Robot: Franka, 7 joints.
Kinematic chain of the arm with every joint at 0, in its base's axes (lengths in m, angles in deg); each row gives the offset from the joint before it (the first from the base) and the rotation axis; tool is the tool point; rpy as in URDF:
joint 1: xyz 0 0 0.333 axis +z
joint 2: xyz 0 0 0 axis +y
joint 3: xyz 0 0 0.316 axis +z
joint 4: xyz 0.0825 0 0 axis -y
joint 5: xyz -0.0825 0 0.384 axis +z
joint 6: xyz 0 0 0 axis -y
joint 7: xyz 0.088 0 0 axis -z
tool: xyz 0 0 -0.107 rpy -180 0 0
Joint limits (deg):
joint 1: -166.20..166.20
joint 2: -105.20..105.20
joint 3: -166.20..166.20
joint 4: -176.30..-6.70
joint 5: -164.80..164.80
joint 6: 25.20..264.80
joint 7: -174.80..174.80
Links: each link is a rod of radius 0.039 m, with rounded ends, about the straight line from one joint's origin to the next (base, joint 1, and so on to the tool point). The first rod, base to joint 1, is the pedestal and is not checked.
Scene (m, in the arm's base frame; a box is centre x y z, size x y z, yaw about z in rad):
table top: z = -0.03
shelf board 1: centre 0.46 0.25 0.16 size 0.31 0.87 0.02 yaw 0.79
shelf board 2: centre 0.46 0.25 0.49 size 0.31 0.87 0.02 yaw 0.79
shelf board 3: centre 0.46 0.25 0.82 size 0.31 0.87 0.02 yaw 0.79
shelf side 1: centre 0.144 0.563 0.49 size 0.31 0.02 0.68 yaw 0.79
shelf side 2: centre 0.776 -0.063 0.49 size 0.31 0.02 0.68 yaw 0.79
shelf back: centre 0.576 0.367 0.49 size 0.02 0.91 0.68 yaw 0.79
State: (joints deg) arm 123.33 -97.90 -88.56 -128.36 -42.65 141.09 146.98
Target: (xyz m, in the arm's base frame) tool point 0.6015 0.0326 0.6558
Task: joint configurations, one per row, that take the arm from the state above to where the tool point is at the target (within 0.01 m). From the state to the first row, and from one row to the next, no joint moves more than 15 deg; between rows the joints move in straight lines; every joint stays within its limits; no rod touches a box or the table.
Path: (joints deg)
1: 108.69 -98.01 -86.90 -137.18 -40.40 131.15 146.98
2: 94.06 -98.12 -85.23 -146.00 -38.15 121.21 146.98
3: 79.42 -98.22 -83.57 -154.83 -35.90 111.26 146.98
4: 64.78 -98.33 -81.91 -163.65 -33.65 101.32 146.98
5: 72.51 -99.31 -74.55 -154.09 -36.04 112.60 146.98
6: 80.24 -100.30 -67.19 -144.54 -38.43 123.87 146.98
7: 87.97 -101.28 -59.83 -134.98 -40.82 135.14 146.98
8: 95.70 -102.27 -52.47 -125.42 -43.21 146.41 146.98
9: 108.18 -93.90 -57.28 -113.82 -42.80 148.23 146.98
10: 120.67 -85.54 -62.10 -102.21 -42.39 150.06 146.98

